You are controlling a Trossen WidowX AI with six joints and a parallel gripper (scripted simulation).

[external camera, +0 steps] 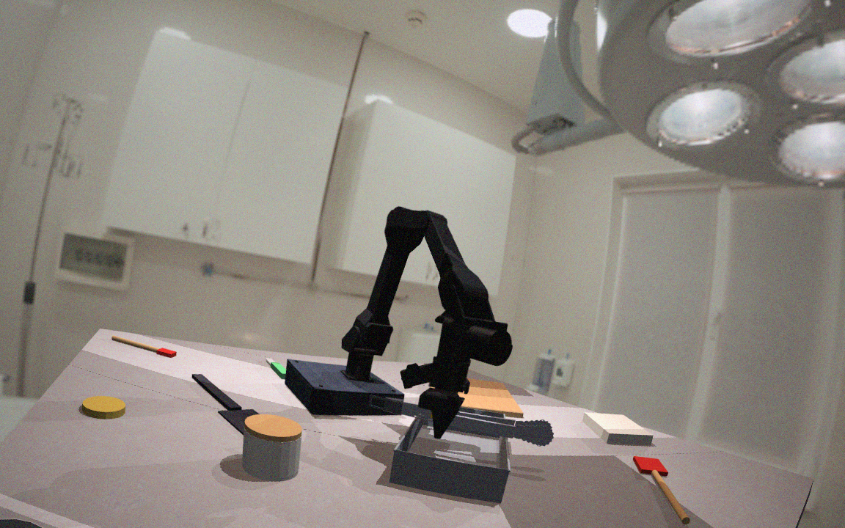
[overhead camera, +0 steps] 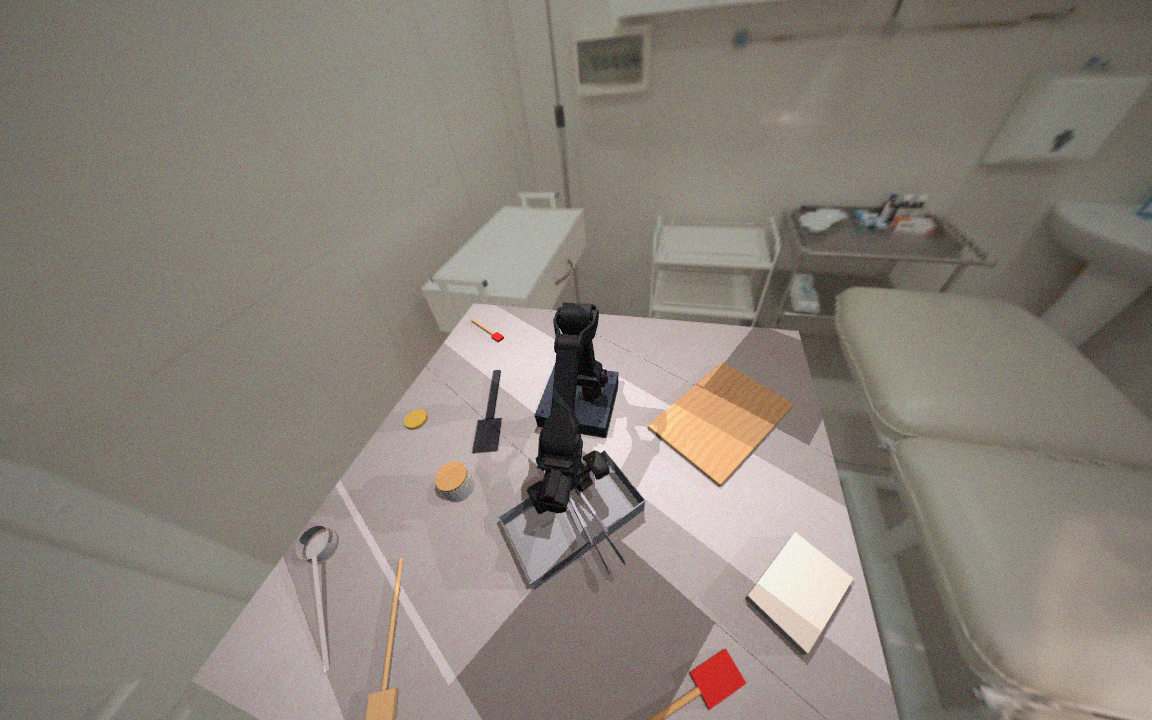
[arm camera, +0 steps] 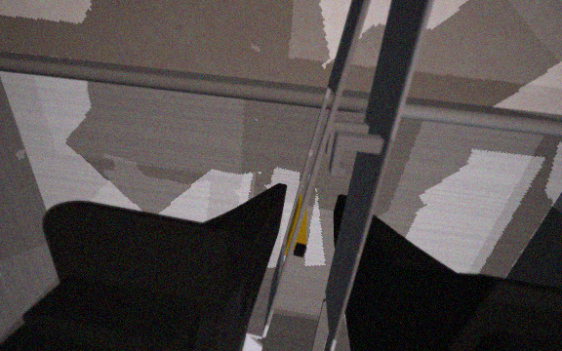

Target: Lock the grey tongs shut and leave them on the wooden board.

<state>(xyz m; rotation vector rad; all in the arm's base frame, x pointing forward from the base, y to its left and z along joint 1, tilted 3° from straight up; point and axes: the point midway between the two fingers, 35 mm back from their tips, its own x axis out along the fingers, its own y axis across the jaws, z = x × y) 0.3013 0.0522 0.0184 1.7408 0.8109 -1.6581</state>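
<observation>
The roasting tin lies 40 mm ahead of my gripper tip and 20 mm to the left of it. Round my gripper tip: red-headed spatula (320 mm to the left, 270 mm ahead, 20 mm below); then black spatula (350 mm to the right, 170 mm behind, 30 mm below); then wooden board (360 mm behind, 320 mm to the left, 20 mm below).
</observation>
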